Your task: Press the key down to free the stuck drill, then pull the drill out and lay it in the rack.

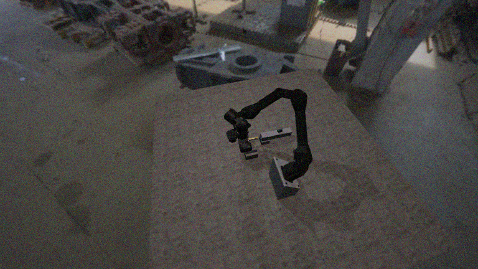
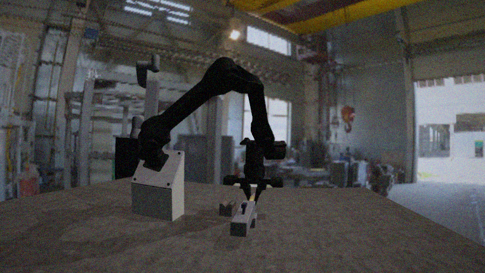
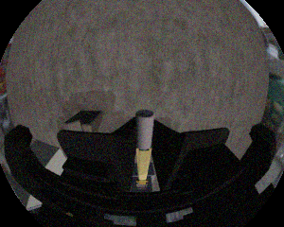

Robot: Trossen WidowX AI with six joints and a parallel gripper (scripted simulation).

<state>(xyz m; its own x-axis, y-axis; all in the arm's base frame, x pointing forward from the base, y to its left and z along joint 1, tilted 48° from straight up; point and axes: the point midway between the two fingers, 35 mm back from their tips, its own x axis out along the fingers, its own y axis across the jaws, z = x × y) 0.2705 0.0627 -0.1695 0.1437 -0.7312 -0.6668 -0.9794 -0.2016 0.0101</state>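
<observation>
Right now my gripper tip is 4 cm to the left of the drill, 3 cm below it and 1 cm short of it. The rest, counted from my gripper tip: dark key: 22 cm to the right, 3 cm ahead, 3 cm above; grey holder block: 20 cm to the right, 3 cm ahead, 2 cm above; grey rack: 7 cm behind, 4 cm to the right.
</observation>
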